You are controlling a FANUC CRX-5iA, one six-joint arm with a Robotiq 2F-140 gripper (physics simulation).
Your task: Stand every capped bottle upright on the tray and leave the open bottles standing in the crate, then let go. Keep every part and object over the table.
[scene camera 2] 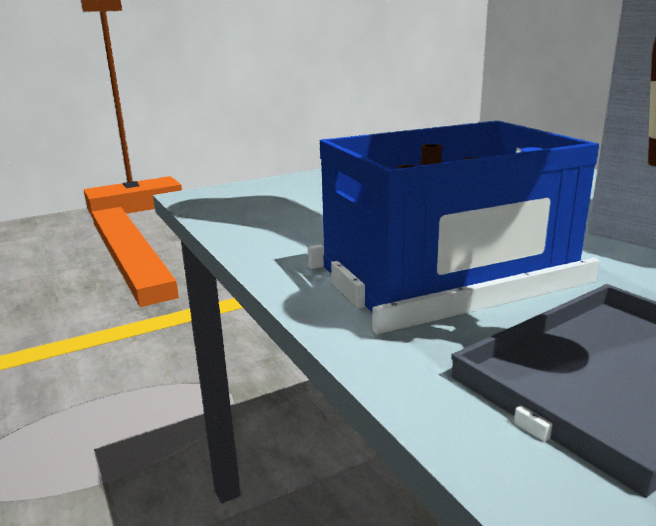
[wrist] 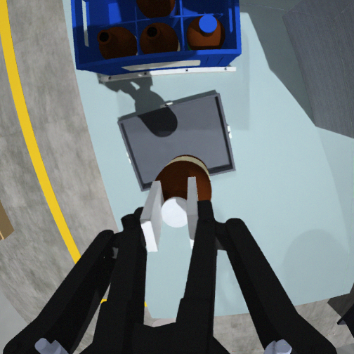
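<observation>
My gripper (wrist: 175,192) is shut on the white-capped brown bottle (scene camera 2: 652,112) (wrist: 186,175) at its neck. The bottle hangs upright, high above the table, and overlaps the tray's near edge in the wrist view. The dark grey tray (scene camera 2: 618,356) (wrist: 200,125) lies in front of the crate, with a shadow across it. The blue crate (scene camera 2: 355,230) (wrist: 220,56) holds a blue-capped bottle (wrist: 207,25) at its right front and open bottles (scene camera 2: 431,154) (wrist: 117,45) at front left and front middle. Another bottle (wrist: 156,6) behind them is cut off by the frame.
White stop strips (scene camera 2: 487,293) (wrist: 170,72) stand along the crate's foot, and small white blocks (scene camera 2: 532,422) touch the tray's sides. The pale table (scene camera 2: 394,394) (wrist: 280,200) ends at the left. A grey panel (scene camera 2: 616,164) (wrist: 325,65) stands at the right.
</observation>
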